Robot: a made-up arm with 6 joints.
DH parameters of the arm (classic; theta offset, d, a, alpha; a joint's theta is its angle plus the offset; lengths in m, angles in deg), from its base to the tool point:
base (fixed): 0 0 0 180
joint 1: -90 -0.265 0.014 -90
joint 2: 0 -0.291 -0.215 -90
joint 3: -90 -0.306 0.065 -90
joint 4: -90 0.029 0.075 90
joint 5: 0 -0.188 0.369 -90
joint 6: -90 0.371 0.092 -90
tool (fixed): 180 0.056 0 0
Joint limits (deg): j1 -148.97..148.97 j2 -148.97..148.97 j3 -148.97..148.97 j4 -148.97..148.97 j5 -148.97..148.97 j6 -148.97..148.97
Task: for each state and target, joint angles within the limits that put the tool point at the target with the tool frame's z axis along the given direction. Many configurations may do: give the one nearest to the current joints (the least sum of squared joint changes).
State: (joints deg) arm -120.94 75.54 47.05 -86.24 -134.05 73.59
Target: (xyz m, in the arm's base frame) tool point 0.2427 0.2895 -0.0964 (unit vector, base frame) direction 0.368 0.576 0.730
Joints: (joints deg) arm -108.35 35.46 45.19 -104.20 -148.54 53.31
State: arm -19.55 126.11 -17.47 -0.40 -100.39 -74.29
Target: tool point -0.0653 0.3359 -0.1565 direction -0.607 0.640 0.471
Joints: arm 44.00 137.38 -6.72 -21.24 -84.43 -100.74
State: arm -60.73 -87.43 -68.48 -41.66 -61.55 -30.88
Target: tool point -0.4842 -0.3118 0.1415 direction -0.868 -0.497 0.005
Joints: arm -47.28 -58.93 -54.02 -64.89 -43.17 -3.10
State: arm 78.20 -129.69 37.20 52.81 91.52 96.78
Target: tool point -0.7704 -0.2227 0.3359 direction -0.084 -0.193 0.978
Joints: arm 39.80 -121.98 20.98 78.32 64.02 140.69
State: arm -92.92 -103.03 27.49 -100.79 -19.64 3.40
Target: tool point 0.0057 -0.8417 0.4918 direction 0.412 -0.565 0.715
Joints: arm -73.15 -118.34 10.86 -102.36 -23.23 -45.07
